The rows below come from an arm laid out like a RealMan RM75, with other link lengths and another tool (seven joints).
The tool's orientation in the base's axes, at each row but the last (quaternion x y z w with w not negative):
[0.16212 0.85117 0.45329 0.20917]
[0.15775 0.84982 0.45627 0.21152]
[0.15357 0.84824 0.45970 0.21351]
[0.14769 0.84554 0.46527 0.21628]
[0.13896 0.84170 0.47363 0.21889]
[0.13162 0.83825 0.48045 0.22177]
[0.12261 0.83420 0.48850 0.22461]
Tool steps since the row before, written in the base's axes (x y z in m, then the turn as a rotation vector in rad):
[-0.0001 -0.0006 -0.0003 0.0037 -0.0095 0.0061]
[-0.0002 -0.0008 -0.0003 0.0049 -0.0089 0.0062]
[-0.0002 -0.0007 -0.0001 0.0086 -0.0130 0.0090]
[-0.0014 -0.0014 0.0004 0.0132 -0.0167 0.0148]
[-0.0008 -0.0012 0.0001 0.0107 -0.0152 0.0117]
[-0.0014 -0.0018 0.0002 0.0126 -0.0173 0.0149]
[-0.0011 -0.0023 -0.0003 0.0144 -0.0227 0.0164]
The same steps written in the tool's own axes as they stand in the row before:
[-0.0001 -0.0006 -0.0003 -0.0089 0.0003 -0.0079]
[-0.0001 -0.0007 -0.0005 -0.0097 0.0008 -0.0069]
[-0.0001 -0.0005 -0.0006 -0.0153 0.0013 -0.0093]
[0.0005 -0.0005 -0.0019 -0.0223 0.0045 -0.0124]
[0.0001 -0.0006 -0.0013 -0.0187 0.0025 -0.0112]
[0.0004 -0.0007 -0.0021 -0.0221 0.0043 -0.0132]
[0.0001 -0.0014 -0.0022 -0.0263 0.0029 -0.0170]

